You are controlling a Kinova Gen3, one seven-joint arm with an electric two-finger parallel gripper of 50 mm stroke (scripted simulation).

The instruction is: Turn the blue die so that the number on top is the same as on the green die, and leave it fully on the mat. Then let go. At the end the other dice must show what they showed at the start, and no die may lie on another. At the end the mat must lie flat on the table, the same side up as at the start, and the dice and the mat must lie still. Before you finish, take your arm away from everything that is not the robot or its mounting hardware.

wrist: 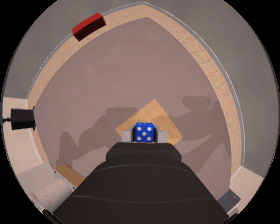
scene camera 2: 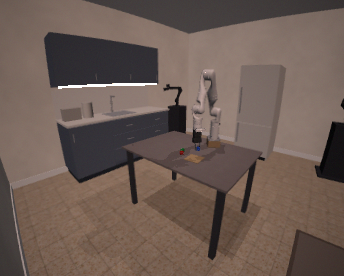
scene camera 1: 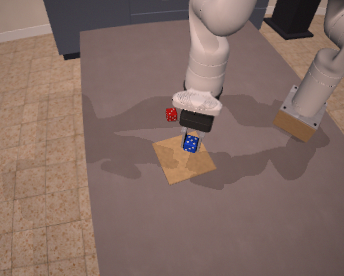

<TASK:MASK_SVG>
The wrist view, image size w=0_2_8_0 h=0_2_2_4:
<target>my gripper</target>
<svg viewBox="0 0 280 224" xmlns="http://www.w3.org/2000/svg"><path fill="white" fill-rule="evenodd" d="M53 212L53 216L63 224L223 224L229 218L225 210L191 168L181 162L179 151L171 143L167 143L166 131L162 131L158 126L154 126L154 143L133 143L135 141L135 125L121 132L122 142L116 143L107 152L107 161L98 165Z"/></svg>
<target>tan mat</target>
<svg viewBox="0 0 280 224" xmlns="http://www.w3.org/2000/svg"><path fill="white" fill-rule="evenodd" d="M183 138L156 99L152 100L115 129L121 137L123 130L128 130L137 122L151 122L162 131L167 131L167 143L175 145Z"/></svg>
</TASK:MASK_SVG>
